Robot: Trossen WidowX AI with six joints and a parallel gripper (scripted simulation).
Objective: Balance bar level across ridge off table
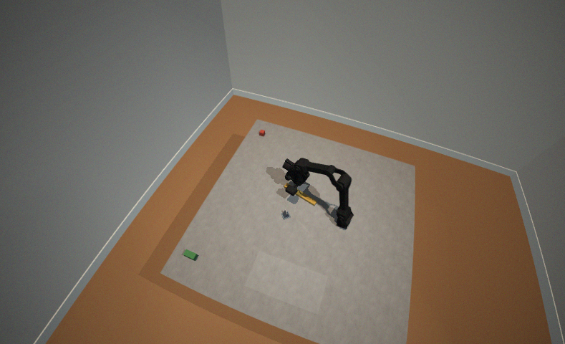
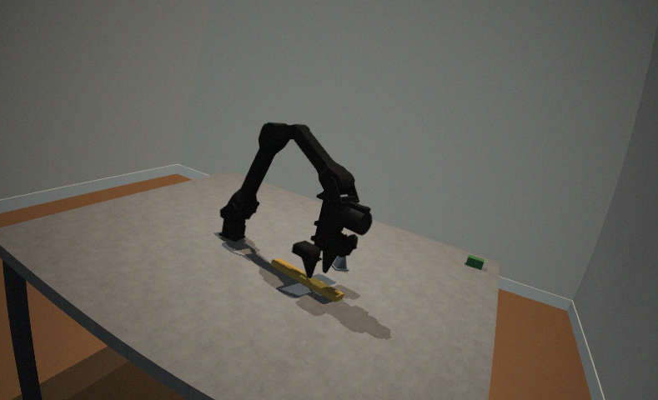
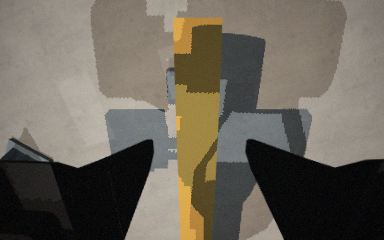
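The yellow bar lies 30 mm below my gripper tip, 30 mm behind it and 10 mm to the left of it. Round my gripper tip: green block: 600 mm to the left, 410 mm ahead, 20 mm below; small red cube: 410 mm ahead, 400 mm to the right, 20 mm below.
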